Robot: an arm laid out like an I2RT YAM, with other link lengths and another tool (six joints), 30 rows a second.
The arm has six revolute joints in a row. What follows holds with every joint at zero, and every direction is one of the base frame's.
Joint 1 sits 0.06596 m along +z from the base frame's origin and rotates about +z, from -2.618 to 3.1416 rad.
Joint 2 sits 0.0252 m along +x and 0.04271 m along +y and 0.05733 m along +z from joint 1 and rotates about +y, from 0 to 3.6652 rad.
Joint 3 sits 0.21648 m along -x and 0.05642 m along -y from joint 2 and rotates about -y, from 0 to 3.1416 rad.
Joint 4 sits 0.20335 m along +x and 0.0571 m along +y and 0.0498 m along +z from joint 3 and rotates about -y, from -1.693 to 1.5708 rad.
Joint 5 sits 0.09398 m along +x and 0.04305 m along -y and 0.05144 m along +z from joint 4 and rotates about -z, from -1.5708 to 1.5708 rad.
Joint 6 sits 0.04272 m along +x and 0.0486 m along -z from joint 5 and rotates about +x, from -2.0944 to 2.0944 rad.
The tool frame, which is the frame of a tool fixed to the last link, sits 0.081 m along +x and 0.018 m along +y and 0.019 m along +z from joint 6; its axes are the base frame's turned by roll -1.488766, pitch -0.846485 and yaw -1.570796 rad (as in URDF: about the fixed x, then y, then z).
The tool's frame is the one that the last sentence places.
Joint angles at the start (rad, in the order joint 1, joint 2, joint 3, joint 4, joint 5, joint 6):
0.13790 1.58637 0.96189 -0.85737 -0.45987 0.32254
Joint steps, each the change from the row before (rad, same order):
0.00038 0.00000 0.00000 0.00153 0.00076 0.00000
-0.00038 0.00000 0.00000 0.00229 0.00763 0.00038
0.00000 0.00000 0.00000 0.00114 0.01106 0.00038
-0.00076 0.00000 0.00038 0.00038 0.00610 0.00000
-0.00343 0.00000 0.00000 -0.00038 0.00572 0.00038
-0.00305 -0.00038 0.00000 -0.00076 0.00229 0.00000
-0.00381 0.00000 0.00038 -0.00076 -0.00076 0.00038
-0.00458 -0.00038 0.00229 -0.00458 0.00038 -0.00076
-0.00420 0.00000 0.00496 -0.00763 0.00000 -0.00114
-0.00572 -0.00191 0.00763 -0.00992 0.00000 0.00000
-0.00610 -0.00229 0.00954 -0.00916 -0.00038 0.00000
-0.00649 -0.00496 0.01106 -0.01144 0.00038 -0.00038
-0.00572 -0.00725 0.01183 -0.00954 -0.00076 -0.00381
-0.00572 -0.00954 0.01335 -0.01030 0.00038 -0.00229
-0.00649 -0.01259 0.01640 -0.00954 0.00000 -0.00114
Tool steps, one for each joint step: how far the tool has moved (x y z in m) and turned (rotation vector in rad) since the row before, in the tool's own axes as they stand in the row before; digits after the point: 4 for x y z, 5 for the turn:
0.0001 -0.0002 0.0000 0.00068 0.00114 -0.00112
0.0011 0.0001 0.0000 -0.00191 0.00770 -0.00092
0.0013 0.0005 0.0000 -0.00464 0.01005 -0.00094
0.0009 0.0002 -0.0001 -0.00221 0.00586 -0.00012
0.0014 0.0006 -0.0004 -0.00208 0.00606 0.00316
0.0009 0.0004 -0.0004 -0.00050 0.00292 0.00269
0.0008 0.0002 -0.0005 0.00126 0.00059 0.00396
0.0009 0.0004 -0.0009 -0.00027 0.00111 0.00410
0.0007 0.0001 -0.0012 -0.00080 0.00029 0.00376
0.0009 -0.0005 -0.0022 0.00149 0.00188 0.00521
0.0012 -0.0013 -0.0027 0.00420 0.00297 0.00420
0.0011 -0.0016 -0.0035 0.00543 0.00456 0.00324
0.0008 -0.0026 -0.0041 0.00964 0.00516 -0.00301
0.0008 -0.0031 -0.0049 0.01141 0.00764 -0.00297
0.0011 -0.0045 -0.0062 0.01714 0.01072 -0.00423

